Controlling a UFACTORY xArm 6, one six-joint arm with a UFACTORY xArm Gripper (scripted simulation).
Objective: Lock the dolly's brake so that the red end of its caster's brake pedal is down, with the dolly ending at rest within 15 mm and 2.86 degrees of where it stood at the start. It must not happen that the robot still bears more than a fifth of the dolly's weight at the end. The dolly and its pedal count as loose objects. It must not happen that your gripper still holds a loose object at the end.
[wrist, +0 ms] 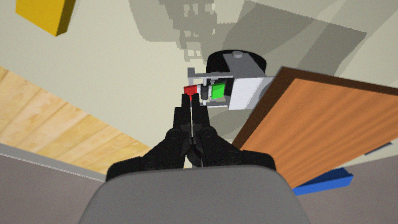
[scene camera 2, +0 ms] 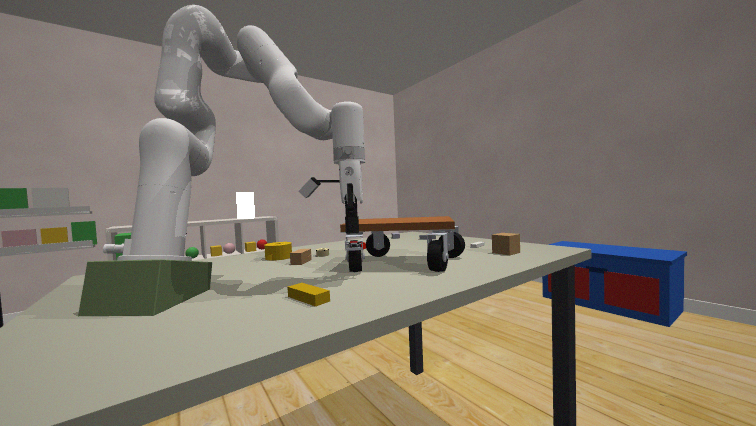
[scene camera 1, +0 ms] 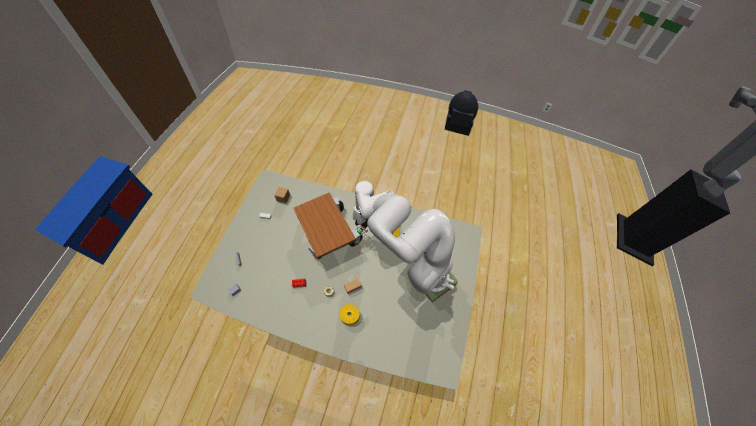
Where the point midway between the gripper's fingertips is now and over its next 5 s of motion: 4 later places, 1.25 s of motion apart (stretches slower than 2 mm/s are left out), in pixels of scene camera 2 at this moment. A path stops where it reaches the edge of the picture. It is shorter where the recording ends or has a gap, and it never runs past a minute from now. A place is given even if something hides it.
The gripper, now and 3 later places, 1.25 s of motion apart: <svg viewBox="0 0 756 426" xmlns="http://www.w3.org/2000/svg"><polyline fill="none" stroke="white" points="352,233 353,240 355,244 352,212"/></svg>
